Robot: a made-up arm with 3 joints. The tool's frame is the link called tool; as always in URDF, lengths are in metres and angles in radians. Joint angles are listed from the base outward. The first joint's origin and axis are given. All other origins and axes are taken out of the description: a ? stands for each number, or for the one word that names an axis. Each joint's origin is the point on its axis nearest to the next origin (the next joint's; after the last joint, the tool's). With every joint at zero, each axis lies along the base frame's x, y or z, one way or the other. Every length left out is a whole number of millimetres.
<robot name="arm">
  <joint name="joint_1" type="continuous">
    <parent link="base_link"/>
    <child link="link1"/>
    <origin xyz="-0.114 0 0.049" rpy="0 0 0"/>
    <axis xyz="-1 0 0"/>
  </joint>
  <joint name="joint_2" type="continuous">
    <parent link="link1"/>
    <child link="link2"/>
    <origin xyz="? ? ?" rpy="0 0 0"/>
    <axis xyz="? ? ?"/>
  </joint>
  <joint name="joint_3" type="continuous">
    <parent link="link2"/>
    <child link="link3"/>
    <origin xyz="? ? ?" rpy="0 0 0"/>
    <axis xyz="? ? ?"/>
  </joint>
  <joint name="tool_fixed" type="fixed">
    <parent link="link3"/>
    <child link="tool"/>
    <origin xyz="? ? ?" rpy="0 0 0"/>
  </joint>
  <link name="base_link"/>
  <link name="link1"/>
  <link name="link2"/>
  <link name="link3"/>
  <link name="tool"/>
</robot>
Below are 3 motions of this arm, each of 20 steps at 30 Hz.
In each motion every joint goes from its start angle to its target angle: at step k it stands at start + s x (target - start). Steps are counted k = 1, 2, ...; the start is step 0. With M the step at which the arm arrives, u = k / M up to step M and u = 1 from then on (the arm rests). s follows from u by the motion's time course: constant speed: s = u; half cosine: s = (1 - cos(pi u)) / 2; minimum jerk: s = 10 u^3 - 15 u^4 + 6 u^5.
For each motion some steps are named. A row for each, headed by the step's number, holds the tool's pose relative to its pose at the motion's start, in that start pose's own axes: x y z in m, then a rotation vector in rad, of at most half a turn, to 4 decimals.
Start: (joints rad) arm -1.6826 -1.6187 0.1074
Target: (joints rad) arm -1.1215 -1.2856 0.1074
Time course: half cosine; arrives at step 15
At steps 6, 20:
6: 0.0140 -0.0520 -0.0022 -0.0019 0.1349 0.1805
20: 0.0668 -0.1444 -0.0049 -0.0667 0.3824 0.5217

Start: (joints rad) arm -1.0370 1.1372 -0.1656
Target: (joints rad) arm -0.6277 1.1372 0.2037
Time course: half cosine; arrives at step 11
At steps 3, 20:
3: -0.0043 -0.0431 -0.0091 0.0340 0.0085 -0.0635
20: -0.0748 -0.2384 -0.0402 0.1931 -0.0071 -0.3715

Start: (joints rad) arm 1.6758 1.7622 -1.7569
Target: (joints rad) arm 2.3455 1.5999 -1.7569
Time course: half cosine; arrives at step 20
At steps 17, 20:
17: 0.1086 0.0254 -0.2768 0.0725 0.6462 -0.0292
20: 0.1090 0.0282 -0.2946 0.0738 0.6837 -0.0302

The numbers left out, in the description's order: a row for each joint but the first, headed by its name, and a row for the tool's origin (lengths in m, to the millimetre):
joint_2: xyz 0 0.016 -0.333, axis 0 1 0
joint_3: xyz 0.062 0 -0.294, axis 1 0 0
tool: xyz 0 -0.091 0.221

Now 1 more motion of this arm.
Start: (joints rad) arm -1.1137 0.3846 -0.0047
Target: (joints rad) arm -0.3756 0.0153 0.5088
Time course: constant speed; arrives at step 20
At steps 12, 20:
12: -0.0156 -0.2437 0.0722 -0.1207 -0.2317 -0.0856
20: -0.0417 -0.3760 0.1800 -0.2200 -0.3703 -0.0538

